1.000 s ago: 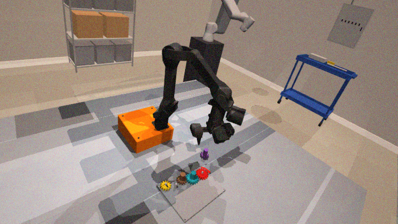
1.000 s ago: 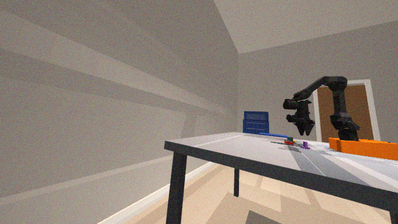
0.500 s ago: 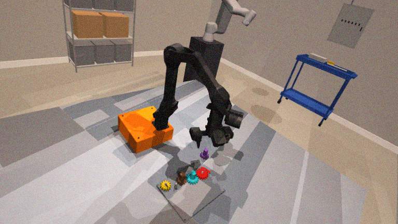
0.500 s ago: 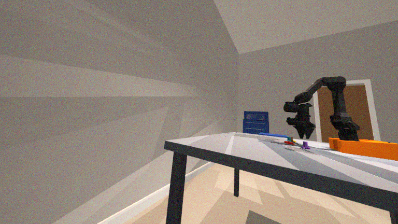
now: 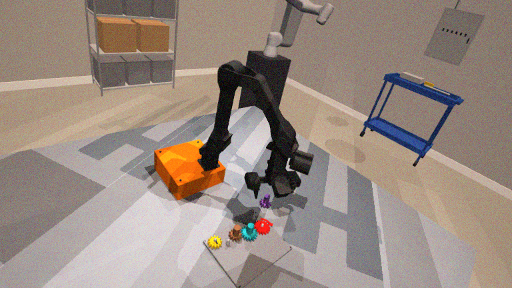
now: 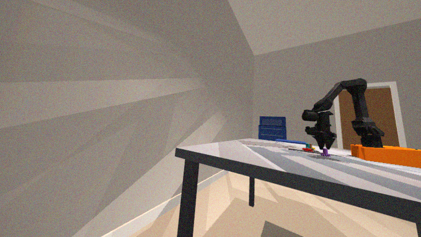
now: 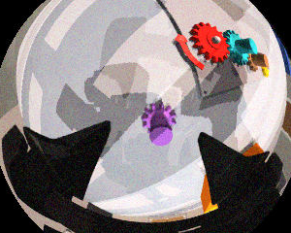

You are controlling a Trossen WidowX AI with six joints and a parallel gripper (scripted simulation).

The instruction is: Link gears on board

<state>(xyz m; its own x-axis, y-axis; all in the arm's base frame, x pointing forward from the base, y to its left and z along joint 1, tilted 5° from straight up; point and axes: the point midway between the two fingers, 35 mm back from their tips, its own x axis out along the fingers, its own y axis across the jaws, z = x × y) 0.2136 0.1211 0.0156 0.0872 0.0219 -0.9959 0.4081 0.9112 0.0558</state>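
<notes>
My gripper tip is now 20 mm above the purple gear. Round my gripper tip: teal gear 140 mm to the right, 70 mm ahead, 10 mm below; then red arrow 70 mm ahead, 60 mm to the right, 20 mm below; then red gear 90 mm to the right, 80 mm ahead, 20 mm below.
</notes>
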